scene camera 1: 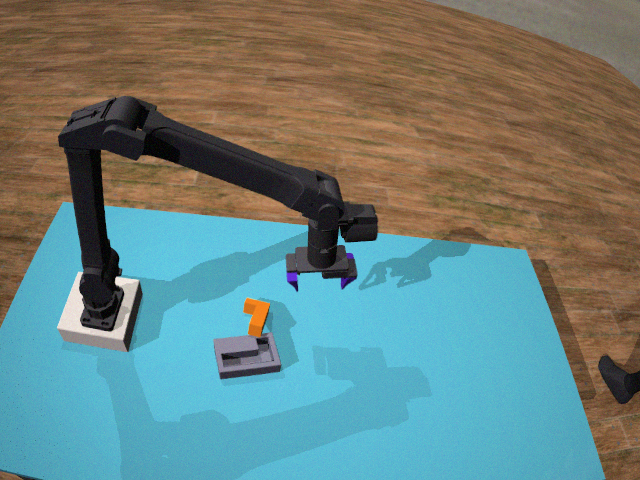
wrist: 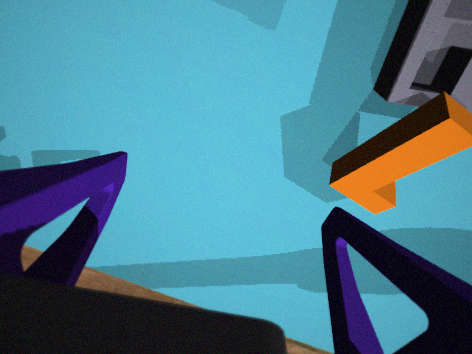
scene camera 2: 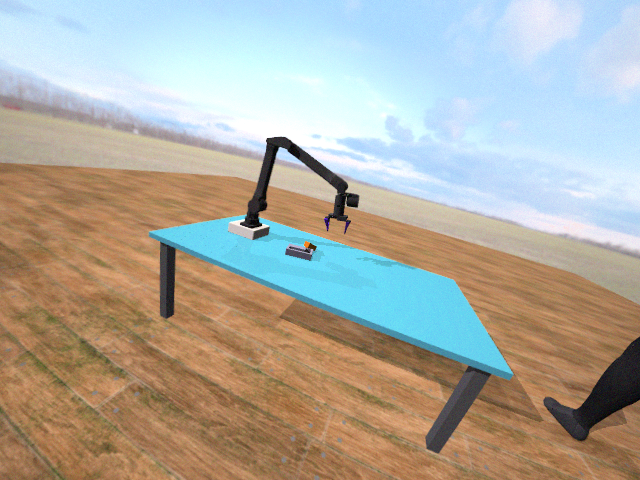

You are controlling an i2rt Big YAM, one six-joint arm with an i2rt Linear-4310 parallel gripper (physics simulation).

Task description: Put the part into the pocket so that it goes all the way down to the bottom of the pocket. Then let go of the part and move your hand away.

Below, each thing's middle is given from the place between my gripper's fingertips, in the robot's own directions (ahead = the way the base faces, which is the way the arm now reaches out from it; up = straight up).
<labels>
I see the orange L-shaped part [wrist: 367, 174] 13 cm behind my hand, 12 cm below it and 1 cm to the right of it. The rest, counted from my hand: grey pocket block [scene camera 1: 240, 356]: 14 cm below, 14 cm behind, 11 cm to the right.
</labels>
